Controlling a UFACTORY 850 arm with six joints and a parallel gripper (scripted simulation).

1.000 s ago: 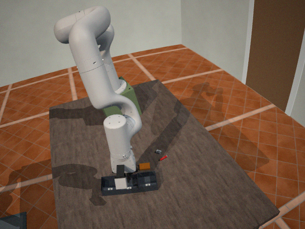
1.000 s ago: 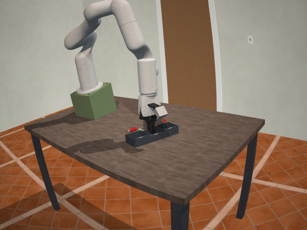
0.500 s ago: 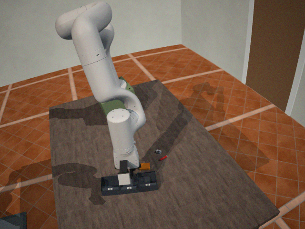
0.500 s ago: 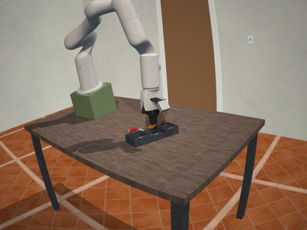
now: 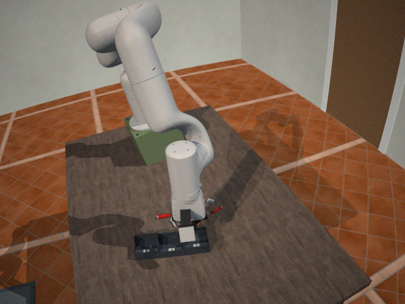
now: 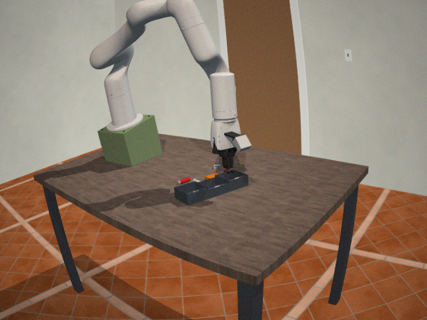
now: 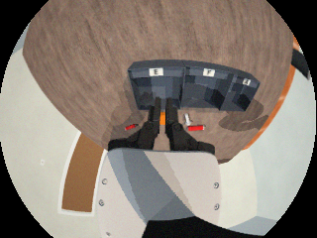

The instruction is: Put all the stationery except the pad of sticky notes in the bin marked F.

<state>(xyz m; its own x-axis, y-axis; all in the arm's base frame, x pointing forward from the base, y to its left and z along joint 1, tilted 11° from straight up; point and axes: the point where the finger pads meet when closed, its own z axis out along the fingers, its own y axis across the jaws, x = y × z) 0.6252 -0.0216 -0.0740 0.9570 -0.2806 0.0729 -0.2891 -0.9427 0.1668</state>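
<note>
The grey clip-like piece is 17 cm behind my hand, 13 cm to the left of it and 8 cm below it. From my hand the other things lie so: silver bolt: 12 cm behind, 8 cm below, 4 cm to the right; orange sticky-note pad: 10 cm behind, 8 cm below, 3 cm to the left; dark three-compartment bin: 7 cm to the right, 7 cm below, 1 cm behind.
</note>
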